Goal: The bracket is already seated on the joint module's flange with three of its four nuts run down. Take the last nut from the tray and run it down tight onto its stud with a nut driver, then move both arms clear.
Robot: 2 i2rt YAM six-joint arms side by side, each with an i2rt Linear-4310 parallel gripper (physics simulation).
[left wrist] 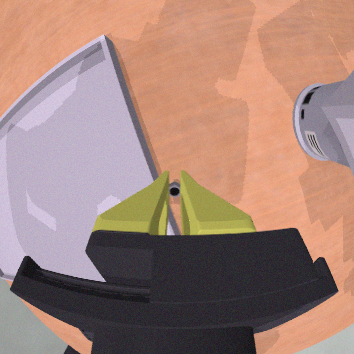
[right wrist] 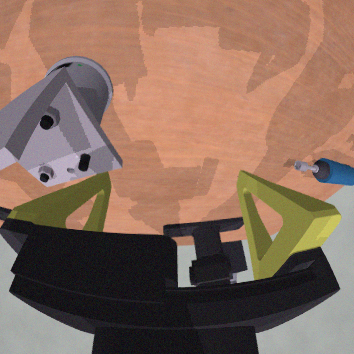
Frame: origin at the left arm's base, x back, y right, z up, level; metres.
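Where they show: left gripper, fingertip midpoint: (left wrist: 174, 177); right gripper, fingertip midpoint: (right wrist: 173, 177); right arm's base at its link origin: (right wrist: 204, 225).
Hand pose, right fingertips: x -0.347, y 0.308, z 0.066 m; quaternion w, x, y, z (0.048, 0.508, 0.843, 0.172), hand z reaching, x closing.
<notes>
Things, the pixels of their top centre, and the offset from my right fingertips. "spot": a spot on its surface instead. Level surfaces: height alone.
- nut at its top centre: (left wrist: 173, 191) dx +0.048, dy -0.210, dz -0.054 m
- tray at its top centre: (left wrist: 7, 222) dx +0.090, dy -0.426, dz -0.050 m
- joint module at its top centre: (right wrist: 42, 156) dx -0.002, dy -0.086, dz +0.009 m
- nut driver at a spot on its surface: (right wrist: 335, 171) spot: dx -0.070, dy +0.267, dz -0.032 m
- round wooden table at its surface level: dz -0.066 m
My left gripper (left wrist: 174, 177) is shut on the nut (left wrist: 174, 190), a small grey ring with a dark hole between the fingertips, held above the right edge of the tray (left wrist: 75, 150). The joint module (left wrist: 312, 122) (right wrist: 97, 87) stands on the table with the grey bracket (right wrist: 30, 130) on top; nuts and studs show on it in the right wrist view. Part of the bracket is hidden or out of frame. My right gripper (right wrist: 173, 177) is open and empty, its left finger near the bracket's lower edge in the view. The nut driver (right wrist: 335, 171) with its blue handle lies at the right.
The round wooden table (left wrist: 200, 100) (right wrist: 190, 90) carries the tray, module and driver. A black stand-like part (right wrist: 210, 250) shows beyond the table edge, between the right fingers. The grey floor (right wrist: 310, 315) lies outside the table edge.
</notes>
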